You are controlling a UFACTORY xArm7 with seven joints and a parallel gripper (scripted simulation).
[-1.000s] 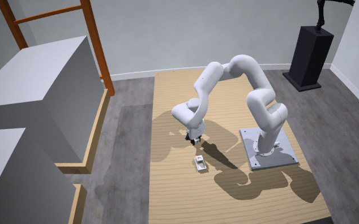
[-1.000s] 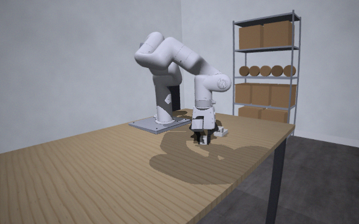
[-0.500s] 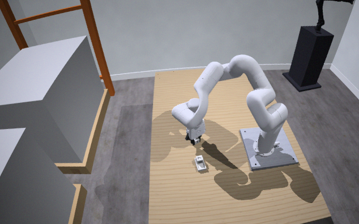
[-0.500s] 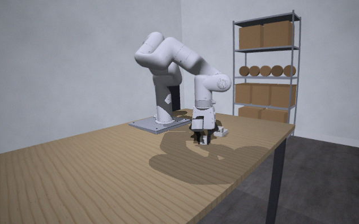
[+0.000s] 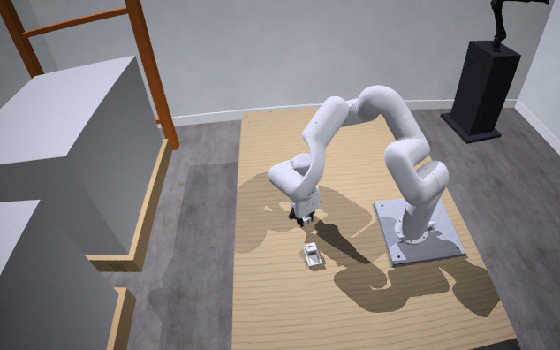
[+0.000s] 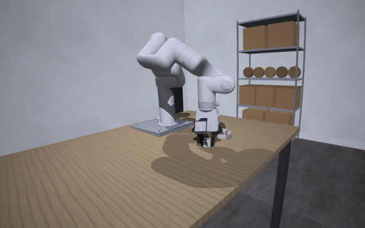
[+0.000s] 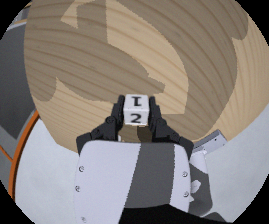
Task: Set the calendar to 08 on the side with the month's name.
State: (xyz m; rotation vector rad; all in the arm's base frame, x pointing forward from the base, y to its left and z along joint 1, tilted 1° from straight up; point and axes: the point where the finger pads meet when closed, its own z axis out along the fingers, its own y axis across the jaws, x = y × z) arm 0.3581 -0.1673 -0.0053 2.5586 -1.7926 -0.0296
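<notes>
My hand is 1 cm above the white digit cube. Round my hand: white tray 2 cm ahead, 16 cm to the left, 1 cm below.
</notes>
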